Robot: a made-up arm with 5 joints.
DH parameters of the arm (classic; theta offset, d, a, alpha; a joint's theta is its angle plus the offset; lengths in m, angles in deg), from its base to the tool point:
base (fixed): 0 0 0.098 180
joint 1: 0 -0.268 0.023 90
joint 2: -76.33 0 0.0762 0
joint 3: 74.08 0 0.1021 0
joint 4: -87.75 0.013 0 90
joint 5: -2.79 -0.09 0 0
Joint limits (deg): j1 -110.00..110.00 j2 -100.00..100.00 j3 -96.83..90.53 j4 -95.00..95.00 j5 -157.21..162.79
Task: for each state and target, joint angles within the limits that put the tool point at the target. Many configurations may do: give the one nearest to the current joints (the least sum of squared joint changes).
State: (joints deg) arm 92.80 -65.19 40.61 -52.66 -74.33
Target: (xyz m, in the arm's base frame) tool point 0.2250 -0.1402 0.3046
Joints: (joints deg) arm 51.77 -24.69 54.26 -35.10 -74.33
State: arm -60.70 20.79 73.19 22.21 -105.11
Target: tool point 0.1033 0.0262 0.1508
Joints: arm -49.46 17.66 73.70 25.62 -105.11
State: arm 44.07 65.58 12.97 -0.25 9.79
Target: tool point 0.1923 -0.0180 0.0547
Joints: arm 18.59 92.52 1.18 -4.67 9.79
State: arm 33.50 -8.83 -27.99 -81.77 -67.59
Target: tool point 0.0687 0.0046 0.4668
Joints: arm -17.07 -12.60 -55.17 -95.00 -67.59
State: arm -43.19 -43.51 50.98 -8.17 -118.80
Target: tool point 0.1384 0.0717 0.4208
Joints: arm -51.51 -91.78 54.16 -15.13 -118.80
